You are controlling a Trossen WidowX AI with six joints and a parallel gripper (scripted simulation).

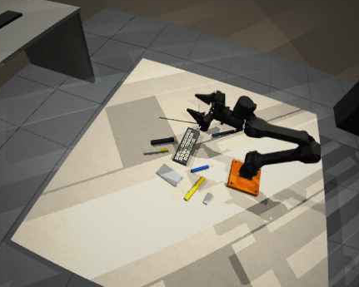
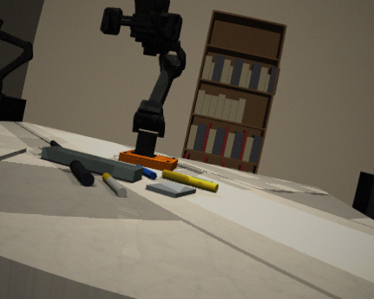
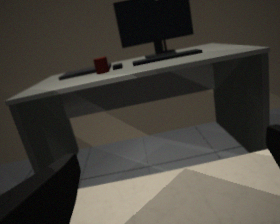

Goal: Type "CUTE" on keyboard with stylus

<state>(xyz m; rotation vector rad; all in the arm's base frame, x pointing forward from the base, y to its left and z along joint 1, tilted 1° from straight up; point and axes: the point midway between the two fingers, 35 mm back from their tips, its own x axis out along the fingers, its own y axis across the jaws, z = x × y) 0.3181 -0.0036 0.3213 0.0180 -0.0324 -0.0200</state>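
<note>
Now: gripper tip 16 cm past the blue stylus, 5 cm to the right of it and 34 cm above it. Round my gripper tip: white-and-yellow marker 10 cm ahead, 7 cm to the left, 34 cm below; then flat grey pad 1 cm behind, 16 cm to the left, 34 cm below; then black cylinder 10 cm ahead, 1 cm to the left, 33 cm below.
</note>
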